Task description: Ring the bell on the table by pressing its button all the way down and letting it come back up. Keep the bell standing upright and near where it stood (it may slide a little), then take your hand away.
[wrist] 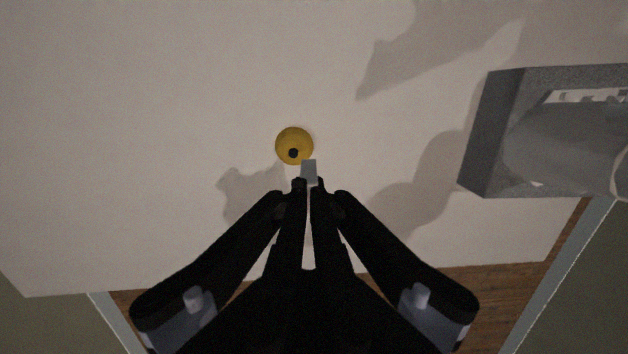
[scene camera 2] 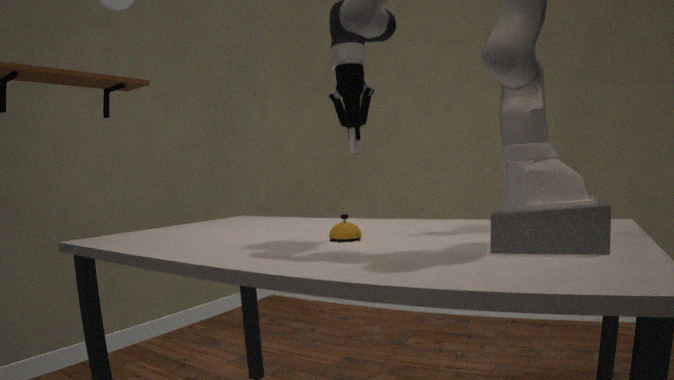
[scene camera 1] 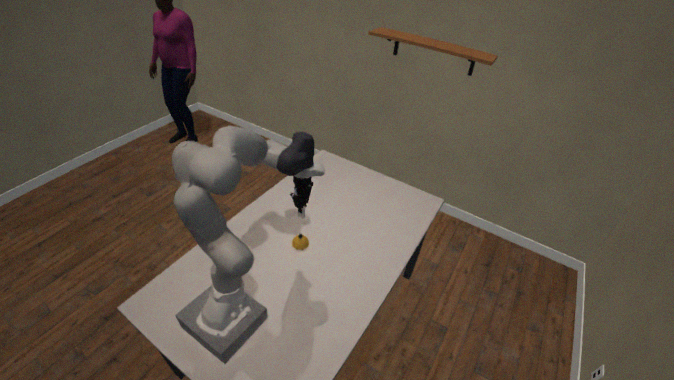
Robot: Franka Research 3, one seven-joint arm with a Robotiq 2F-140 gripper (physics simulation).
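The bell [scene camera 1: 300,243] [scene camera 2: 345,232] [wrist: 294,139] is a yellow dome on a dark base and stands upright on the pale table [scene camera 1: 390,210] [scene camera 2: 165,255] [wrist: 125,125]. Its small black button [scene camera 1: 300,235] [scene camera 2: 344,216] [wrist: 293,153] sticks up from the top, raised on a short stem. My gripper [scene camera 1: 301,214] [scene camera 2: 354,147] [wrist: 308,170] is shut with its fingertips together and nothing between them. It points down and hangs well above the bell, apart from it. In the wrist view the fingertips show just below and a little to the right of the button.
The arm's grey base block [scene camera 1: 225,345] [scene camera 2: 550,230] [wrist: 500,130] stands on the table, to the right of the bell in the second scene view. A wooden shelf [scene camera 1: 432,45] [scene camera 2: 70,77] is on the wall. A person in a pink top [scene camera 1: 173,40] stands on the floor behind the table.
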